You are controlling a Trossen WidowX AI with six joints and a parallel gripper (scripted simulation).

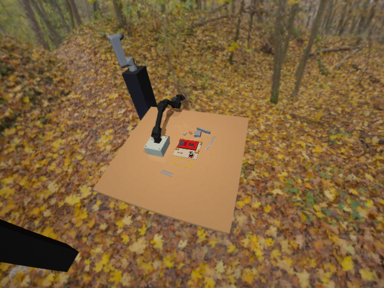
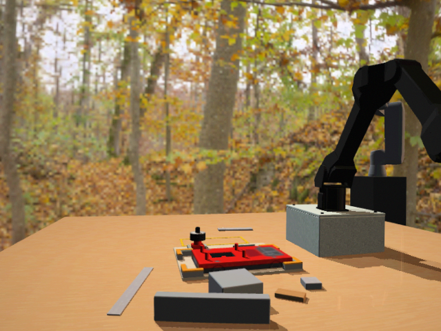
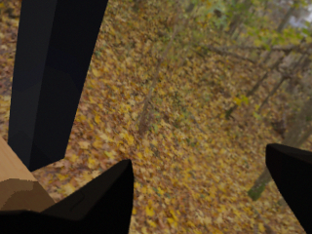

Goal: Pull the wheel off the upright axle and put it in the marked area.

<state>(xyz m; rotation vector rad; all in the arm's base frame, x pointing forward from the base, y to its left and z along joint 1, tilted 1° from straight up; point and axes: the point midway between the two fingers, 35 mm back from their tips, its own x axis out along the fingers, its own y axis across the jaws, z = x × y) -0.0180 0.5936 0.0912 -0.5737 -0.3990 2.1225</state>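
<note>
The wheel is 400 mm ahead of my gripper tip, 650 mm to the right of it and 140 mm below it. From my gripper tip the other things lie so: brown piece (280 mm ahead, 350 mm to the right, 170 mm below).
</note>
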